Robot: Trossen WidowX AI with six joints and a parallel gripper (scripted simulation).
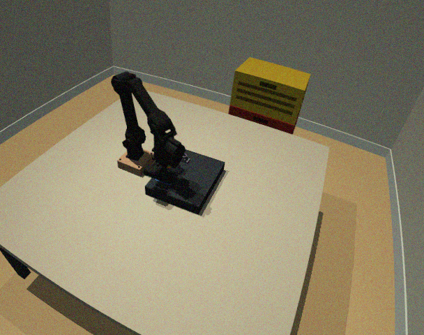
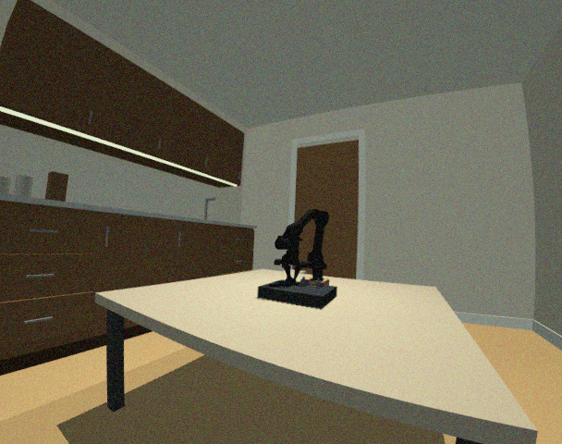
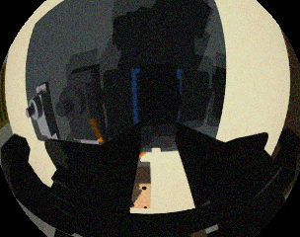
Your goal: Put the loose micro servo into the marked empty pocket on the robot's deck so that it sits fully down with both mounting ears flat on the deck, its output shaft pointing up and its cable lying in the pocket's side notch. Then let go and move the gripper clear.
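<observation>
My gripper tip is now 13 cm short of the dark robot deck, 7 cm to the right of it and 3 cm above it.
</observation>
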